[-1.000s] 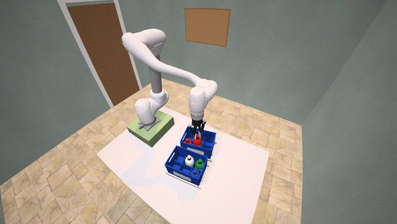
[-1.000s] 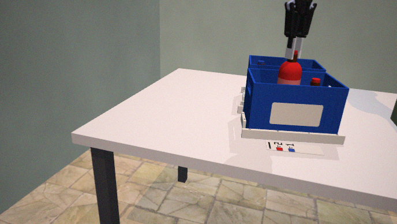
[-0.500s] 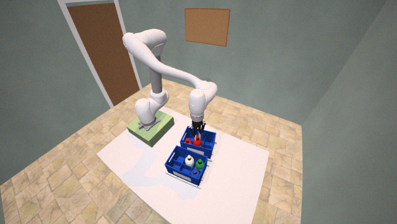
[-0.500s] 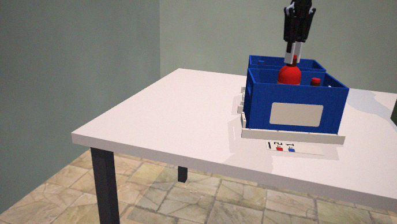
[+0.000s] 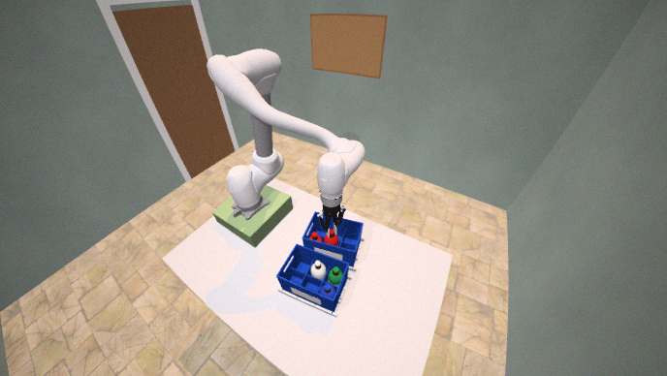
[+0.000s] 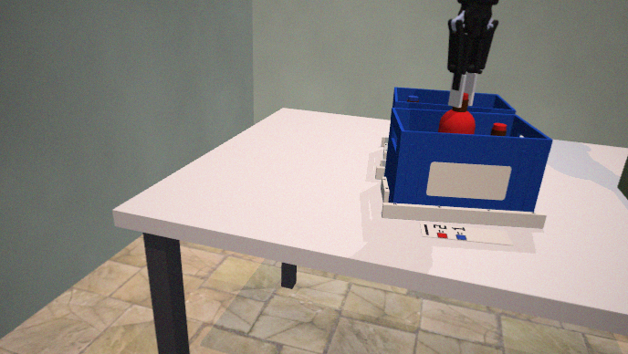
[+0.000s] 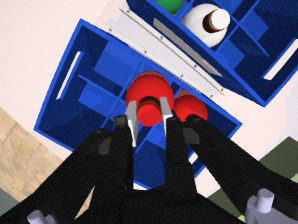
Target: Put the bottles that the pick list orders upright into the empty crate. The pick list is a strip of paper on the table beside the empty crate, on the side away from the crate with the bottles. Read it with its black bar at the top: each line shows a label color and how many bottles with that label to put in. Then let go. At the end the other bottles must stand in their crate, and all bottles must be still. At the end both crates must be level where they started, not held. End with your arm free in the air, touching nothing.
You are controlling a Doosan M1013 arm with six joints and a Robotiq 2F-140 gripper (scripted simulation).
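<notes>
Now: hand 80 mm above the red bottle. Also, from my hand: white bottle (150 mm to the right, 140 mm below, 30 mm ahead); then blue bottle (210 mm to the right, 140 mm below, 140 mm ahead); then green-label bottle (140 mm below, 120 mm to the right, 120 mm ahead).
</notes>
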